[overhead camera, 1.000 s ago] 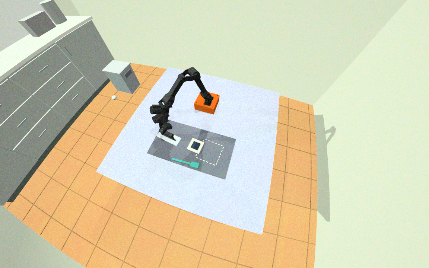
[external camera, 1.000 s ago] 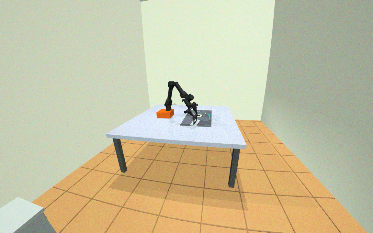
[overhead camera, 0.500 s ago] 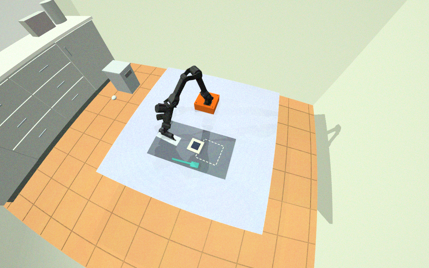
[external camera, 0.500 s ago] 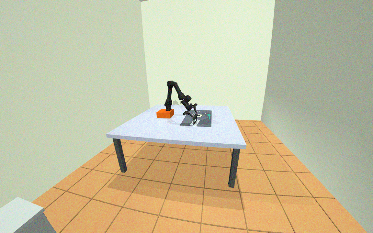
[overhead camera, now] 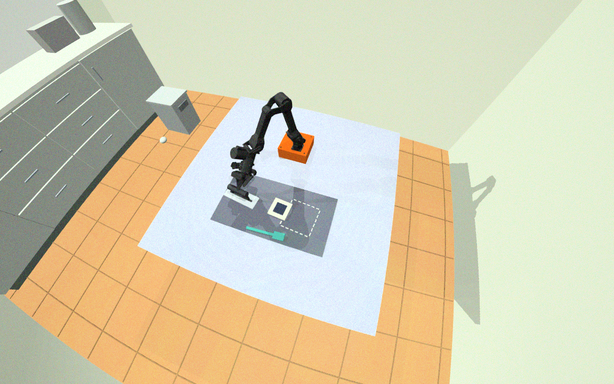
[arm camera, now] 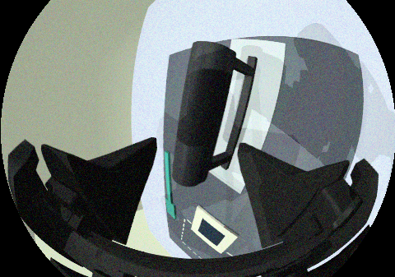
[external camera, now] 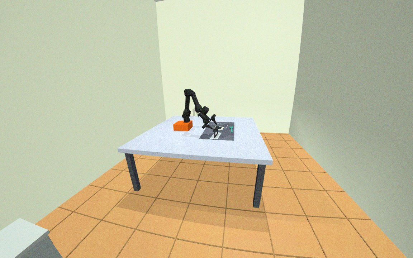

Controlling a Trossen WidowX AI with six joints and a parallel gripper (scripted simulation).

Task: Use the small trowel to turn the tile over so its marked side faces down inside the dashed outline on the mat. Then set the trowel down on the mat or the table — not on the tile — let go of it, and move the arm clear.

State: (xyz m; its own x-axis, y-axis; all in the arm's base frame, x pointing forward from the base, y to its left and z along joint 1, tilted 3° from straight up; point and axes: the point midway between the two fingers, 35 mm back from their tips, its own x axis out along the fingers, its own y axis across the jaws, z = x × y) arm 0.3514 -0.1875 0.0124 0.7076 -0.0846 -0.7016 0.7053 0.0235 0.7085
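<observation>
Right now my gripper tip is 20 mm short of the grey mat, 200 mm to the right of it and 100 mm above it. From my gripper tip the other things lie so: teal trowel 160 mm ahead, 220 mm to the left, 80 mm below; then square tile 10 mm ahead, 230 mm to the left, 80 mm below.
</observation>
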